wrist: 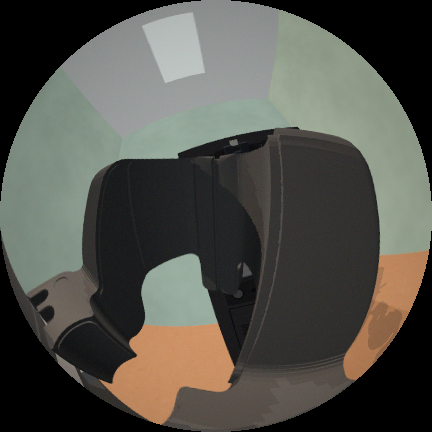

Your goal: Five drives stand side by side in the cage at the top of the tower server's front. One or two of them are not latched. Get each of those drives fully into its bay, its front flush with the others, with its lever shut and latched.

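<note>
My gripper [226,226] is shut, its two dark fingers pressed together in the middle of the view, with nothing seen between them. The dark tower server [224,320] shows in part behind and below the fingertips; a small round grey button and a lined panel are on its front. Its dark upper edge also shows above the fingers, with a small light grey piece there. The fingers and the gripper's broad housing hide most of the server's front. The five drives and their levers cannot be made out, so I cannot tell which are latched. Contact between fingertips and server cannot be told.
An orange-brown surface [170,355] lies below, with a dark shadow on it at the right. Pale green walls [45,180] stand around, under a grey ceiling [230,55] with a bright light panel [177,47].
</note>
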